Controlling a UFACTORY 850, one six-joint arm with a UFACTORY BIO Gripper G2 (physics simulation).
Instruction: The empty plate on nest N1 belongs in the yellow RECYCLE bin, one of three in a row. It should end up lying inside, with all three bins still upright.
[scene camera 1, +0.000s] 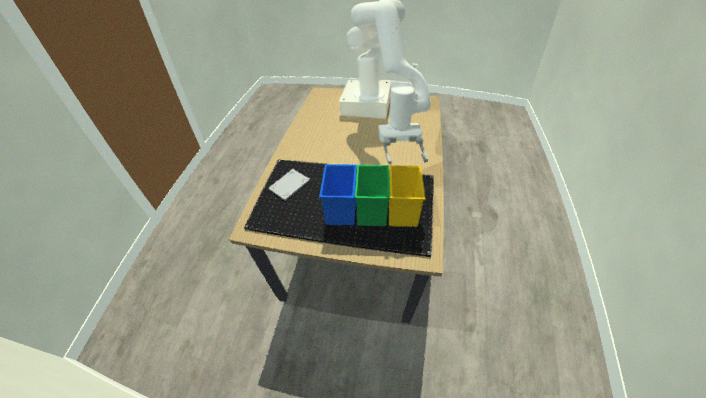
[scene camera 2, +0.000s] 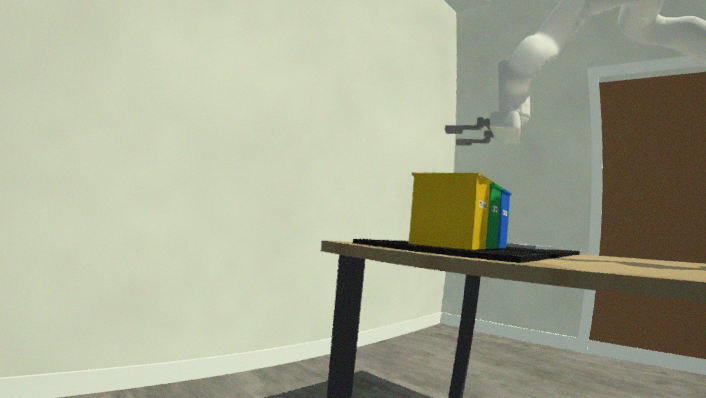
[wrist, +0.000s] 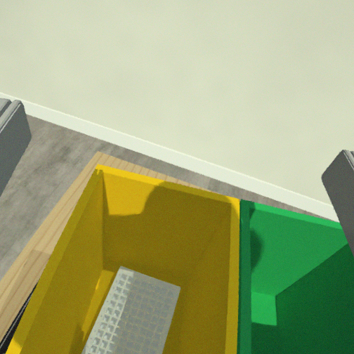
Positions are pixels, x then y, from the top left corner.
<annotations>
My gripper shows in scene camera 1 (408, 162), in scene camera 2 and in the wrist view. A green bin shows in scene camera 1, in scene camera 2 and in the wrist view (288, 288). A yellow bin shows in scene camera 1 (407, 194), in scene camera 2 (450, 210) and in the wrist view (186, 236). The same spot on the green bin: (scene camera 1: 372, 192) is (scene camera 2: 492, 241). The same spot on my gripper: (wrist: 22, 133) is (scene camera 2: 448, 132).
</annotations>
